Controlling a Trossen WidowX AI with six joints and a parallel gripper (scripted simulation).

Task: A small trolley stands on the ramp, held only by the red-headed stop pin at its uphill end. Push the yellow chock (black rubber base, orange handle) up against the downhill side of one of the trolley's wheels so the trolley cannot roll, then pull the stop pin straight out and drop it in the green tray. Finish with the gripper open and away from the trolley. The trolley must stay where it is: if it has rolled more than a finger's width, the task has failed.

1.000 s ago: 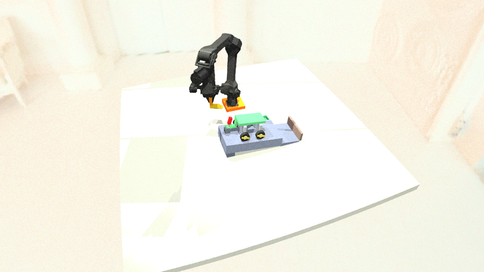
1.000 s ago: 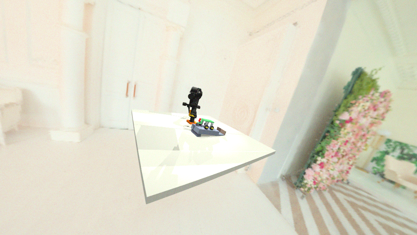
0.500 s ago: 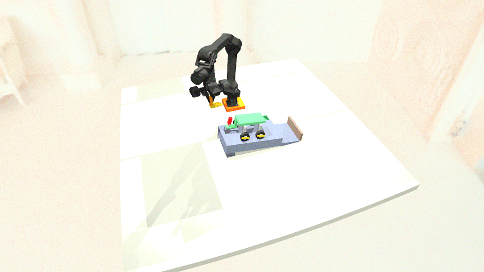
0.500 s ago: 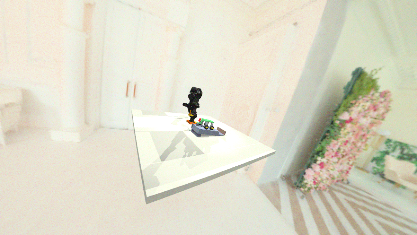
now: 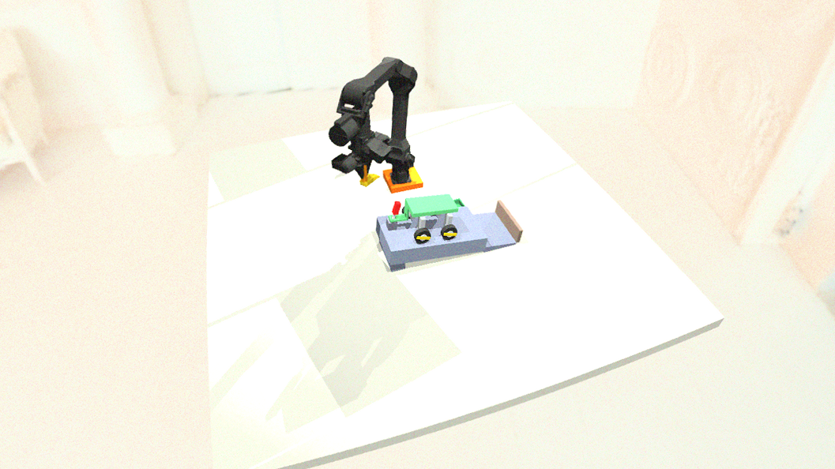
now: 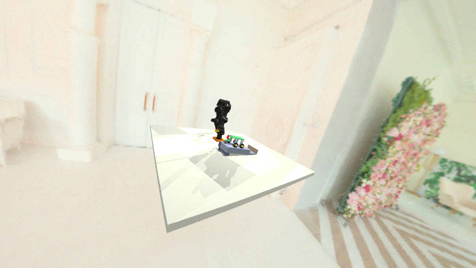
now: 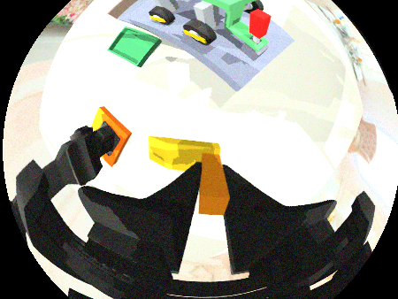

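Right now my gripper tip is 10 mm past the yellow chock, 20 mm to the right of it and 10 mm above it. Round my gripper tip: red-headed stop pin (130 mm ahead, 60 mm to the left, 50 mm below); then grey-blue ramp (140 mm ahead, 160 mm to the left, 130 mm below); then trolley (140 mm ahead, 160 mm to the left, 60 mm below).
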